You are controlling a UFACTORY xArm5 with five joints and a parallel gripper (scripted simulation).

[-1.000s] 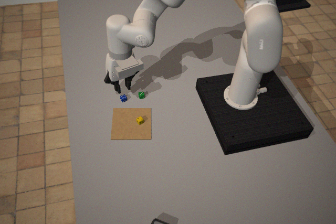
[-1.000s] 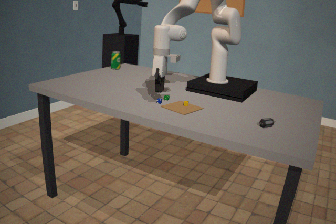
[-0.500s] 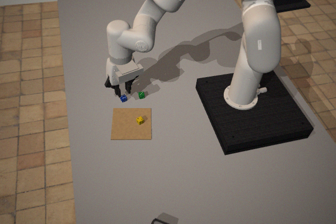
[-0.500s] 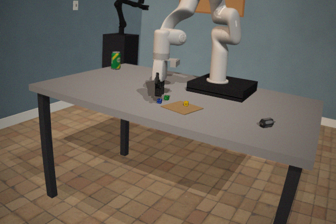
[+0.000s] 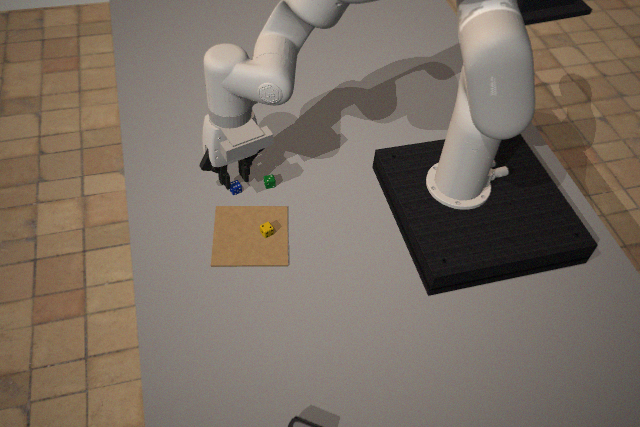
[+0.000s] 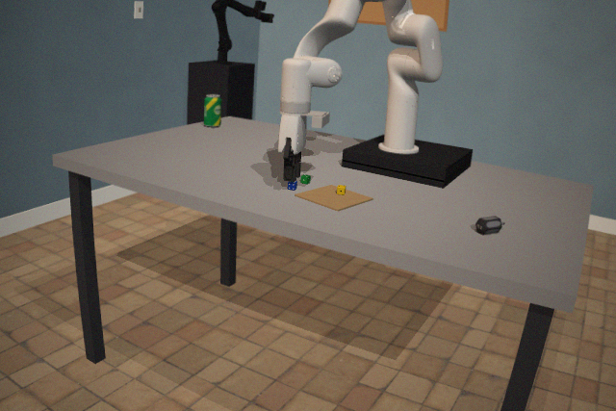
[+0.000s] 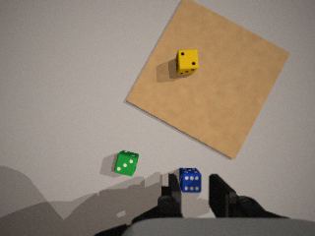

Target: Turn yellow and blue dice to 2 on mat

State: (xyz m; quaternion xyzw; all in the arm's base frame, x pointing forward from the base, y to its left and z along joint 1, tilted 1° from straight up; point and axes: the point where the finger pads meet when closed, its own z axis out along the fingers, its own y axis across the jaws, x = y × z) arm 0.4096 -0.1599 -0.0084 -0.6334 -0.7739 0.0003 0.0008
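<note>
The blue die is 40 mm below my hand. The rest, counted from my hand: green die 70 mm behind, 10 mm to the left, 40 mm below; then mat 120 mm to the left, 40 mm below; then yellow die 30 mm behind, 130 mm to the left, 30 mm below.
</note>
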